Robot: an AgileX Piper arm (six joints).
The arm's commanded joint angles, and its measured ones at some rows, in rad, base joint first. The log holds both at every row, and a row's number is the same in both.
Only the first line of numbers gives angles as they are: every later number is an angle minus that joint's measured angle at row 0.
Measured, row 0: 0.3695 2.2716 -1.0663 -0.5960 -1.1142 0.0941
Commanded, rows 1 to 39: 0.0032 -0.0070 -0.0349 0.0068 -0.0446 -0.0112; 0.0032 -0.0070 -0.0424 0.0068 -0.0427 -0.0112; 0.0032 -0.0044 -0.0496 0.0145 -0.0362 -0.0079; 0.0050 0.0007 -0.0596 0.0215 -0.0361 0.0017; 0.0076 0.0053 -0.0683 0.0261 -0.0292 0.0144; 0.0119 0.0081 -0.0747 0.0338 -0.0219 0.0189; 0.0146 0.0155 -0.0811 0.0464 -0.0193 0.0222; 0.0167 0.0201 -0.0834 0.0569 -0.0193 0.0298; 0.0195 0.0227 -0.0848 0.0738 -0.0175 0.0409; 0.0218 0.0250 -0.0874 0.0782 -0.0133 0.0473; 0.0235 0.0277 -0.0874 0.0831 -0.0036 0.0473; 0.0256 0.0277 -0.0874 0.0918 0.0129 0.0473; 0.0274 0.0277 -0.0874 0.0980 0.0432 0.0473; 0.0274 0.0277 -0.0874 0.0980 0.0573 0.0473; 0.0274 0.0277 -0.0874 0.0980 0.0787 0.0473; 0.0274 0.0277 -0.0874 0.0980 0.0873 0.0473; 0.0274 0.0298 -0.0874 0.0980 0.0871 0.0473; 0.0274 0.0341 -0.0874 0.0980 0.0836 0.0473; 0.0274 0.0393 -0.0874 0.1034 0.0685 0.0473; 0.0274 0.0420 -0.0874 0.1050 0.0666 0.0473; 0.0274 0.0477 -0.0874 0.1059 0.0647 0.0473; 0.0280 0.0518 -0.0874 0.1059 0.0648 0.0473; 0.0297 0.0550 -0.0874 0.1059 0.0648 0.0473; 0.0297 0.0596 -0.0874 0.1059 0.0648 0.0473; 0.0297 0.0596 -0.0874 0.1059 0.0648 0.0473; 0.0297 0.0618 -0.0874 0.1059 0.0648 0.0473; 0.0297 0.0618 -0.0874 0.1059 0.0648 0.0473; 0.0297 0.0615 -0.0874 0.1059 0.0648 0.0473; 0.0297 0.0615 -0.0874 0.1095 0.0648 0.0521; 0.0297 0.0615 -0.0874 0.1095 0.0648 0.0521; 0.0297 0.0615 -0.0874 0.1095 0.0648 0.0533; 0.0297 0.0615 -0.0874 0.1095 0.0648 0.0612; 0.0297 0.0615 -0.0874 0.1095 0.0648 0.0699; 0.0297 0.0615 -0.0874 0.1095 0.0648 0.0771; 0.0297 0.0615 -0.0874 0.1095 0.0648 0.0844; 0.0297 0.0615 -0.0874 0.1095 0.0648 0.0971; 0.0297 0.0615 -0.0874 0.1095 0.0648 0.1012; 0.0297 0.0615 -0.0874 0.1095 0.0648 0.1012; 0.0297 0.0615 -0.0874 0.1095 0.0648 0.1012
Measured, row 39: 0.0263 0.0697 -0.0818 0.0981 0.0959 0.0888
